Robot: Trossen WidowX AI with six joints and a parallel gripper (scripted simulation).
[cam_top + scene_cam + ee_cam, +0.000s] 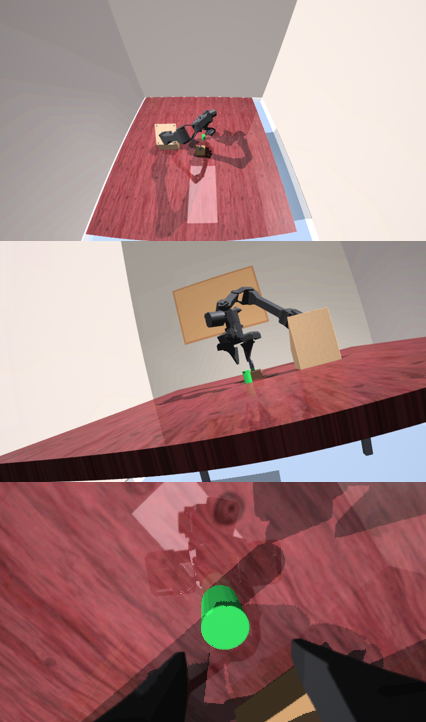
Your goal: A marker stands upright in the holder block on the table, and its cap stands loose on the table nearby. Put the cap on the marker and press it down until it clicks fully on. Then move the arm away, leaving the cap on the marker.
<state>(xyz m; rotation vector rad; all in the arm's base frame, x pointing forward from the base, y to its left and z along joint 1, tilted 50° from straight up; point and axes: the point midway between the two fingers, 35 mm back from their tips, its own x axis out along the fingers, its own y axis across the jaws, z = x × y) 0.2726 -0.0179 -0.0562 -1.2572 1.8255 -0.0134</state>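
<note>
My gripper tip is now 5 cm above the green cap. The rest, counted from my gripper tip: holder 12 cm to the right, 6 cm below, 4 cm behind.
</note>
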